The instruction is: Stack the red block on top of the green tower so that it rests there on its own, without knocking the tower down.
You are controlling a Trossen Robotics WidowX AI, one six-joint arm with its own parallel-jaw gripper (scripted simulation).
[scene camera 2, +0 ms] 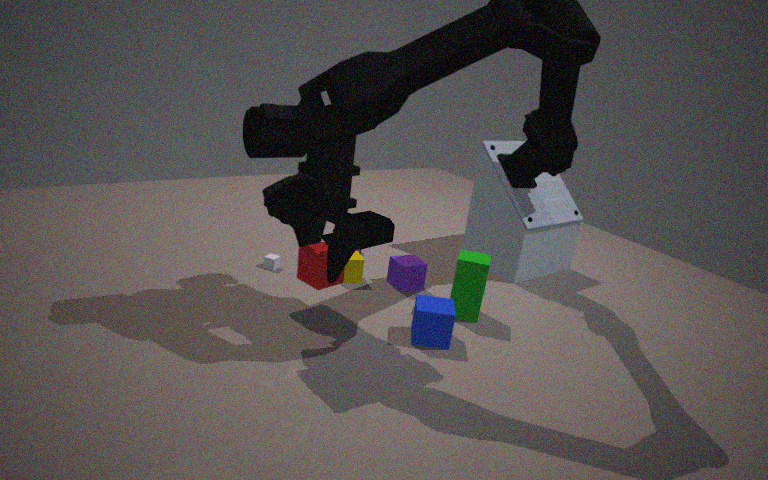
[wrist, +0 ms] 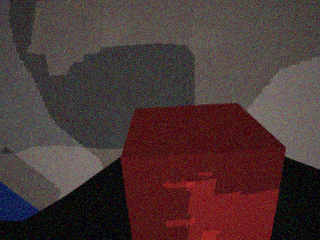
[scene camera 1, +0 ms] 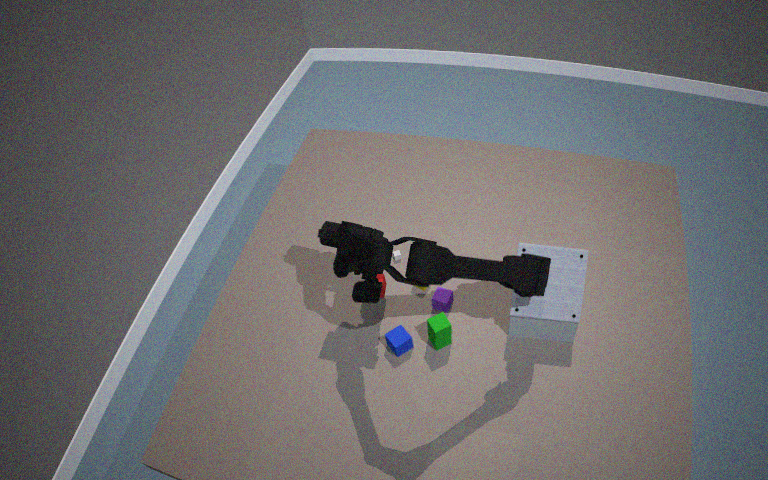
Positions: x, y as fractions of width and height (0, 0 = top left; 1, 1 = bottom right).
Scene:
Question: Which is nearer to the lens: the red block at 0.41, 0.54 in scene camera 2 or the purple cube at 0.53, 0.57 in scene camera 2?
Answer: The red block.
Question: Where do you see a blue cube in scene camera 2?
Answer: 0.56, 0.66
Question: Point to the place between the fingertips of my gripper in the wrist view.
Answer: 0.59, 0.66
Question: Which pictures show my gripper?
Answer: Scene camera 2, the wrist view and scene camera 1: all of them.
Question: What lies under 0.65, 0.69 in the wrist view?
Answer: A red block.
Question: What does my gripper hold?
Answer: A red block.

